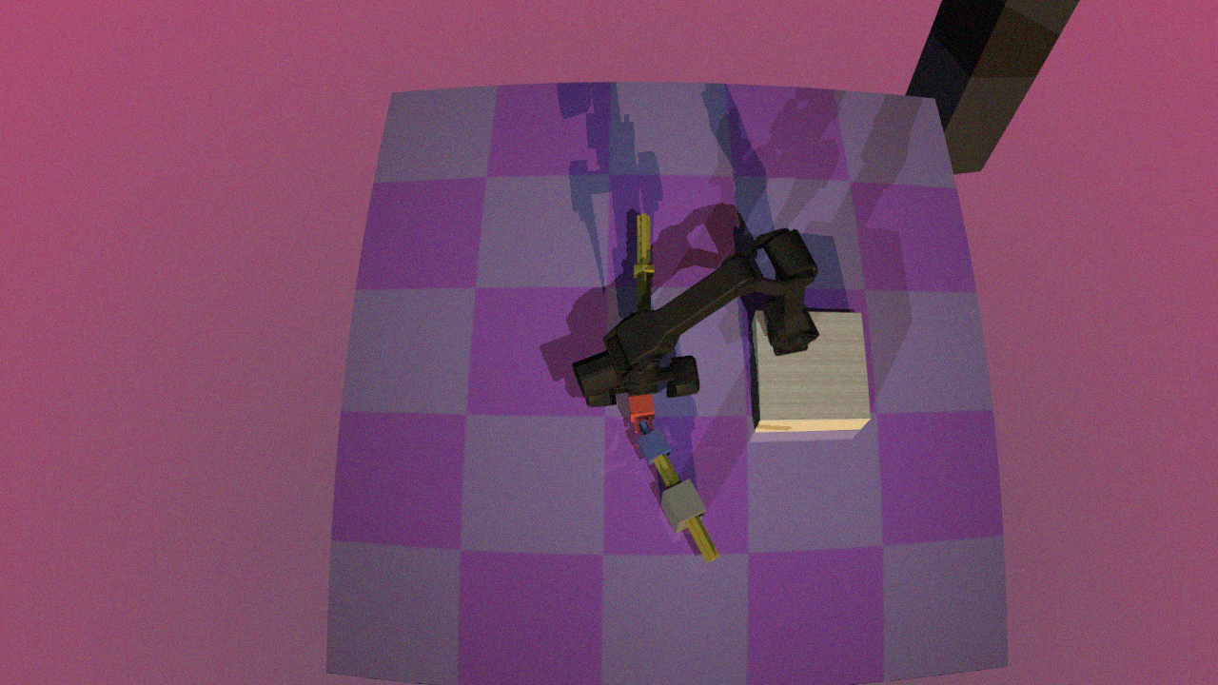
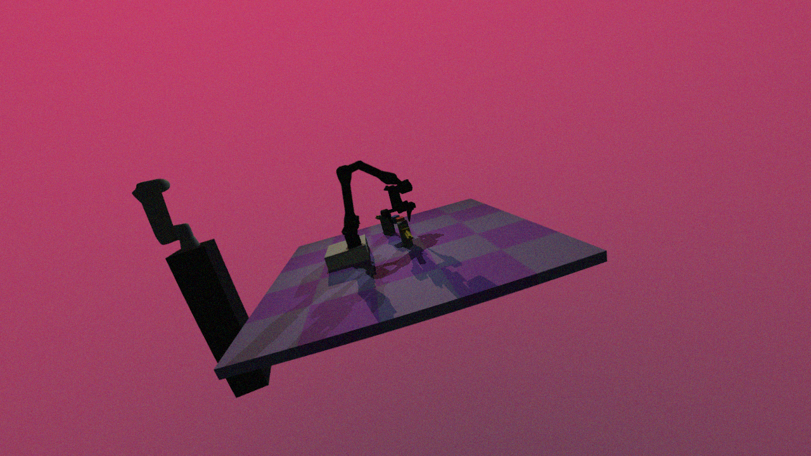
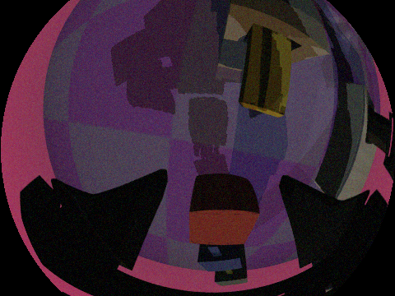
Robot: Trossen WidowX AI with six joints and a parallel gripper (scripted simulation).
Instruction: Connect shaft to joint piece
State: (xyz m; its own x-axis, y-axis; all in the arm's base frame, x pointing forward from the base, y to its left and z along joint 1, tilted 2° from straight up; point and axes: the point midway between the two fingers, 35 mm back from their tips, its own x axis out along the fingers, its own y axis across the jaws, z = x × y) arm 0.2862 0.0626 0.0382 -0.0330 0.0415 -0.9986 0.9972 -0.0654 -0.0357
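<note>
My gripper tip is now 2 cm to the right of the red square joint piece and 1 cm below it.
</note>
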